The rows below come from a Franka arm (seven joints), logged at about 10 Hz.
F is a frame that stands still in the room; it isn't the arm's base.
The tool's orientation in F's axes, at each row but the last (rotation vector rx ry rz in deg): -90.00 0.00 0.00; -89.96 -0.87 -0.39; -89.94 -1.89 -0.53; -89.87 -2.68 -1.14; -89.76 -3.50 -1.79; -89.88 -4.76 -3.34; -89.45 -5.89 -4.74; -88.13 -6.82 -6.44; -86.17 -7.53 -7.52; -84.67 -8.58 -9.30
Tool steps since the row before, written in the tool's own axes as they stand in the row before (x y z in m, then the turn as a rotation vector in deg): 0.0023 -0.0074 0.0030 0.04 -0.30 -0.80; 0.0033 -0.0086 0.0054 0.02 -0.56 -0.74; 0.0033 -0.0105 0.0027 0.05 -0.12 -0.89; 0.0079 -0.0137 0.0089 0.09 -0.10 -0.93; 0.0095 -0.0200 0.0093 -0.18 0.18 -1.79; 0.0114 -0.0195 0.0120 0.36 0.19 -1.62; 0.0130 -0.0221 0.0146 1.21 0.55 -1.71; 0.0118 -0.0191 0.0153 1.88 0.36 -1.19; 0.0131 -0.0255 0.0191 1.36 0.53 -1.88; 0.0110 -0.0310 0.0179 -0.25 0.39 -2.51
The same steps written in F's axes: 0.0023 0.0030 0.0074 0.04 -0.80 0.30; 0.0032 0.0054 0.0086 0.02 -0.74 0.56; 0.0030 0.0027 0.0106 0.06 -0.89 0.12; 0.0072 0.0090 0.0140 0.10 -0.93 0.10; 0.0081 0.0094 0.0206 -0.13 -1.79 -0.20; 0.0094 0.0121 0.0204 0.40 -1.61 -0.16; 0.0101 0.0146 0.0236 1.29 -1.69 -0.41; 0.0088 0.0147 0.0211 1.92 -1.17 -0.11; 0.0085 0.0174 0.0285 1.44 -1.85 -0.41; 0.0046 0.0150 0.0340 -0.17 -2.46 -0.65
